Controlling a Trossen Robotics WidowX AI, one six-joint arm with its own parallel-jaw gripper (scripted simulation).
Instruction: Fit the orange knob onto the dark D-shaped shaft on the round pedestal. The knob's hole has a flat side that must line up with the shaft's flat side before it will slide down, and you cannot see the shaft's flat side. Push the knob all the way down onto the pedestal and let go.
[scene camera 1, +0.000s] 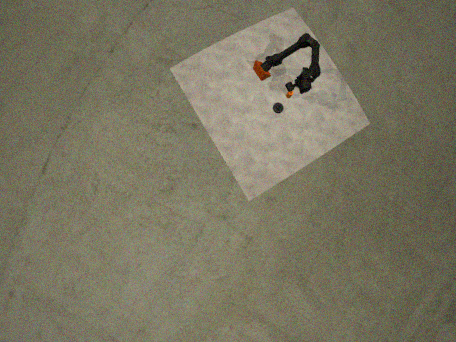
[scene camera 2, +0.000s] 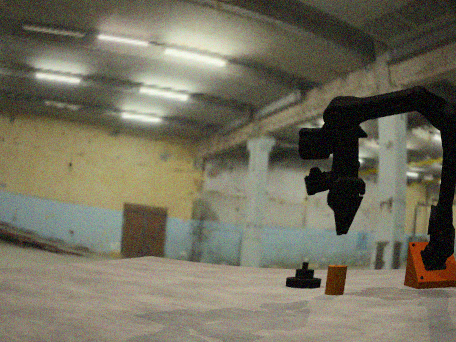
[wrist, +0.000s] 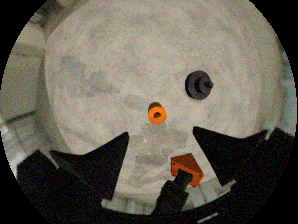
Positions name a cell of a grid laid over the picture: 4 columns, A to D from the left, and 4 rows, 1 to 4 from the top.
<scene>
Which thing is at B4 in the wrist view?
My gripper.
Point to my gripper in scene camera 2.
C3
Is my gripper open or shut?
Open.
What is my gripper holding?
Nothing.
</scene>
